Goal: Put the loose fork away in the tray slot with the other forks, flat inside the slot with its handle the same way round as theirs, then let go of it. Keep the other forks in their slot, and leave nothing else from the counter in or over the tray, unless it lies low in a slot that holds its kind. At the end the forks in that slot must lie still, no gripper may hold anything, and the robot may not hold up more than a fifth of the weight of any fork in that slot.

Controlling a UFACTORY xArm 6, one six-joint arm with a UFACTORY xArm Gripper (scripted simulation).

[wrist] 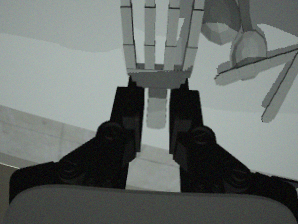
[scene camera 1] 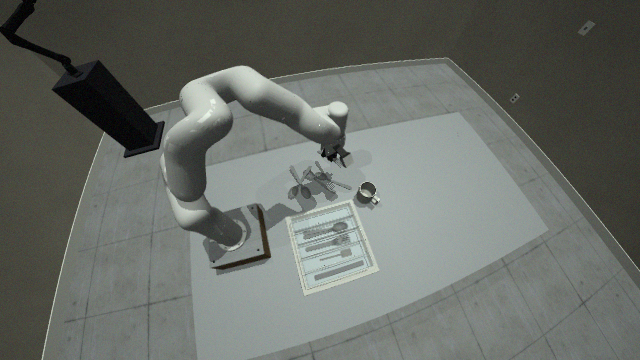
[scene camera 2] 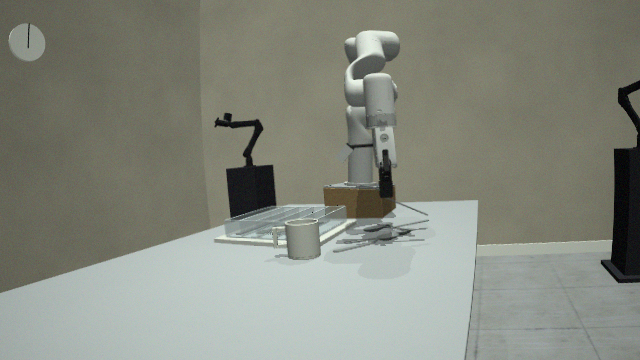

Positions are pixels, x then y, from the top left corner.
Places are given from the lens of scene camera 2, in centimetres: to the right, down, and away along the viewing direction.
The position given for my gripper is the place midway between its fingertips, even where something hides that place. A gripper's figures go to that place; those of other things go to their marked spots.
my gripper (scene camera 2: 386,196): 16, 4, 96
mug (scene camera 2: 303,242): -4, 14, 89
